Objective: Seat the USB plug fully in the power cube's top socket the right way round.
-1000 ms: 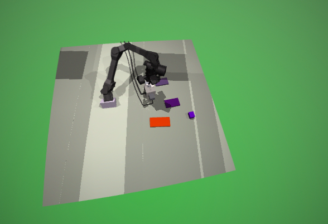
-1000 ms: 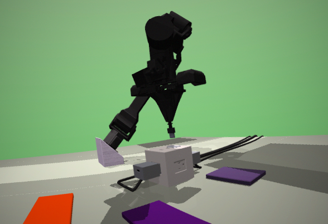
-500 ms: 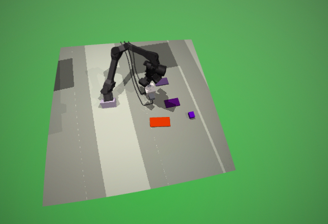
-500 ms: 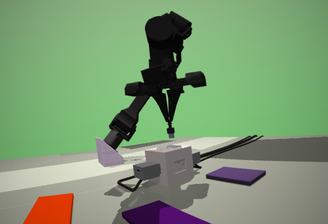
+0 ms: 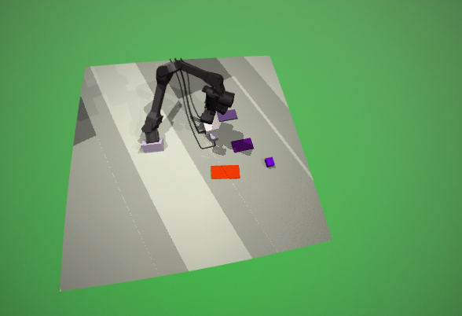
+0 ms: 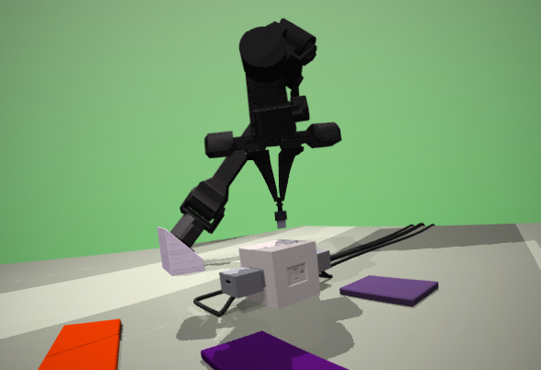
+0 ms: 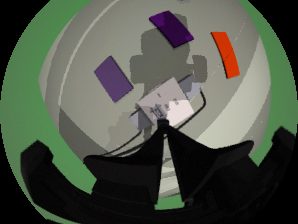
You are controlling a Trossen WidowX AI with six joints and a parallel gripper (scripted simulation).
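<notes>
The USB plug lies 2 cm below my gripper tip. From my gripper tip the other things lie so: orange slab 2 cm ahead, 28 cm to the right, 13 cm below; USB socket 7 cm below; purple block 27 cm ahead, 29 cm to the right, 12 cm below.
</notes>
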